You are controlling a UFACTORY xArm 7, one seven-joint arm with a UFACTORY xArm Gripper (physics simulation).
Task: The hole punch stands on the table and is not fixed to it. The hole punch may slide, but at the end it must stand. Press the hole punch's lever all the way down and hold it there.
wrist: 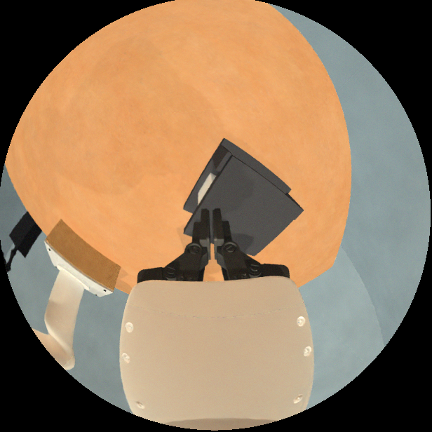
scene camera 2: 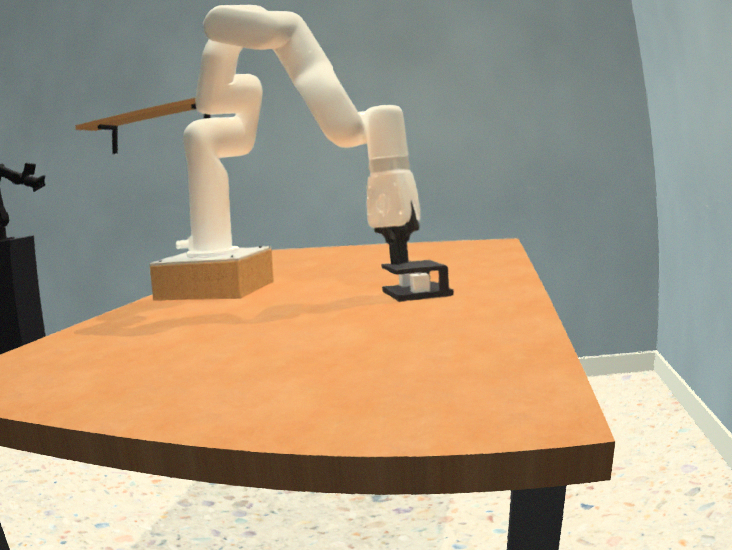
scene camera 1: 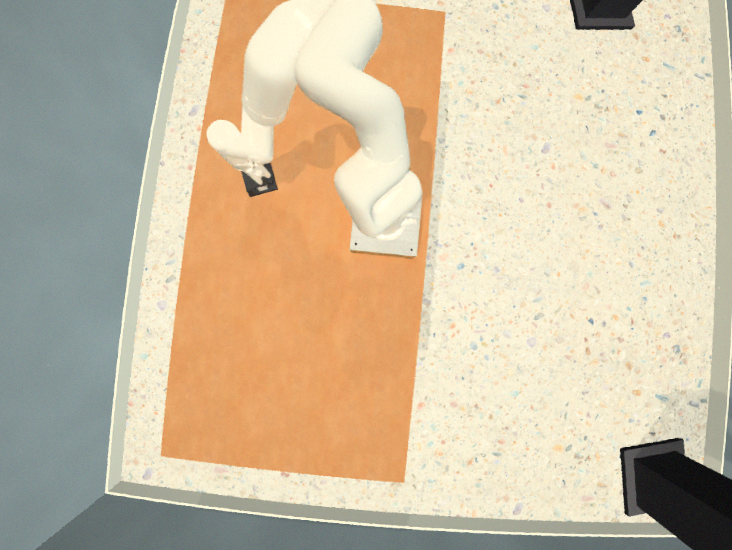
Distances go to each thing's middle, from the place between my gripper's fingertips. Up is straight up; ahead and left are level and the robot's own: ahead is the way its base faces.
Now: the lever (wrist: 257,211) 20 mm ahead of my hand, 30 mm to the right of it and 10 mm below it. Round my hand: black hole punch (scene camera 2: 411,287): 30 mm ahead, 30 mm to the right, 30 mm below.
